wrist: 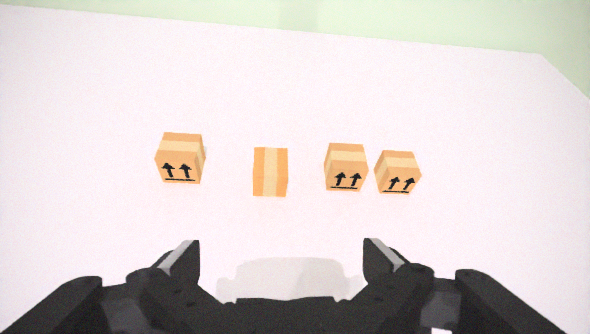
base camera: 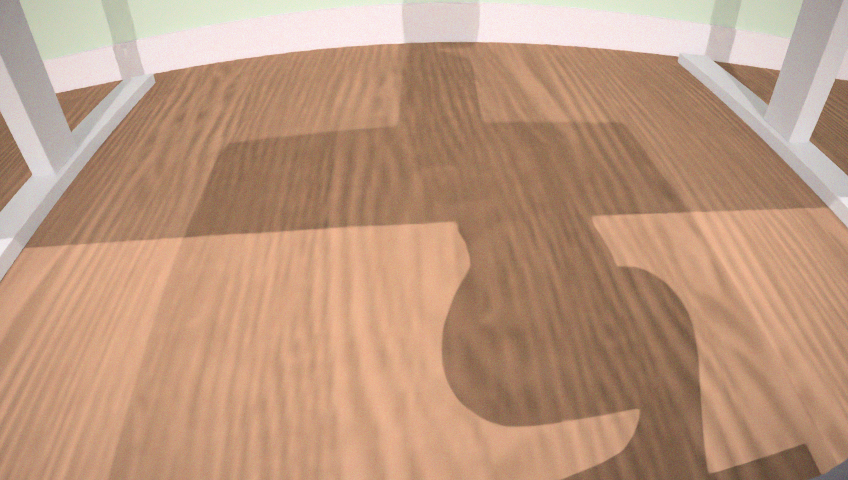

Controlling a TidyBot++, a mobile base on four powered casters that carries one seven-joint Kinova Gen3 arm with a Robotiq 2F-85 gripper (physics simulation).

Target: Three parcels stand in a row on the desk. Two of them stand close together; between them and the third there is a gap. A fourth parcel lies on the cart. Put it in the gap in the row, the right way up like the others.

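Frame: origin at the arm's base, x down, y ahead, z right, level; millimetres.
Where they show: gripper, fingertip midpoint: (wrist: 282, 256).
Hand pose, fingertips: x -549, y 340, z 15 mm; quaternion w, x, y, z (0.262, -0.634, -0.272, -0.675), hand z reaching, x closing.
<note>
After its pixels a point has its place.
Three parcels with two black up arrows over a line on their near faces stand on the white desk (wrist: 90, 90) @(x -323, y 768, z -333 mm): one parcel (wrist: 180, 159) @(x -377, y 554, z -112 mm) at the left, and two close together, a parcel (wrist: 346, 167) @(x -377, y 549, z 125 mm) and a parcel (wrist: 398, 172) @(x -373, y 546, z 206 mm), at the right. The fourth parcel (wrist: 270, 172) @(x -374, y 538, z 14 mm) is on the desk between the left one and the pair, apart from both. Its pale tape runs toward the camera, unlike the crosswise tape on the others, and no arrows show on its visible faces. My gripper (wrist: 282, 256) @(x -549, y 340, z 15 mm) is open and empty, on the near side of the row. The cart does not show.
In the base view, grey desk legs (base camera: 32, 101) @(x 251, y 701, z -544 mm) (base camera: 800, 77) @(x 264, y 681, z 650 mm) with floor bars stand at left and right on the wooden floor (base camera: 267, 356) @(x 397, y 359, z -125 mm). A pale green wall (base camera: 267, 14) @(x 305, y 1135, z -256 mm) is behind. The desk's cut corner shows at the right in the wrist view.
</note>
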